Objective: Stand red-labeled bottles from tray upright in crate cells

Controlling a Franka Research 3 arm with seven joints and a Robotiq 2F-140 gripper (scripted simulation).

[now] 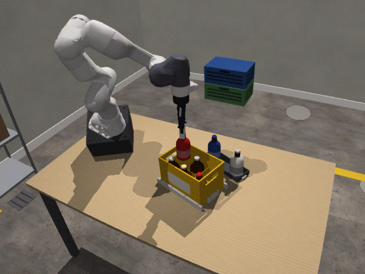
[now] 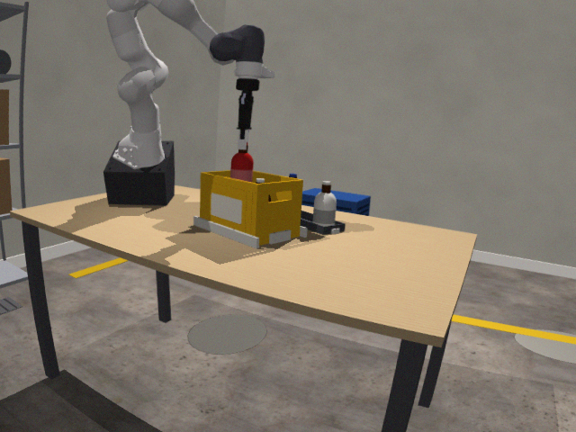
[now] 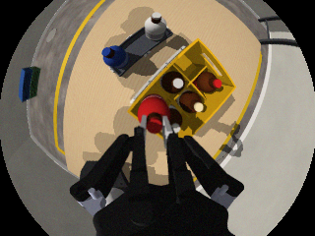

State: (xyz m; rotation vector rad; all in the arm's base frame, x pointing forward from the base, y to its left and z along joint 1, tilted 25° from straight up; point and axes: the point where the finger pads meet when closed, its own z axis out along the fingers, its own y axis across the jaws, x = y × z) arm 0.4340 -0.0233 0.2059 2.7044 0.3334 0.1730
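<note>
Now: the red-labeled bottle 80 mm below my hand. Round my hand: blue-labeled bottle: 200 mm below, 170 mm to the left, 130 mm ahead; white-labeled bottle: 270 mm ahead, 200 mm below, 70 mm to the left; yellow crate: 200 mm below, 80 mm to the right, 60 mm ahead.
</note>
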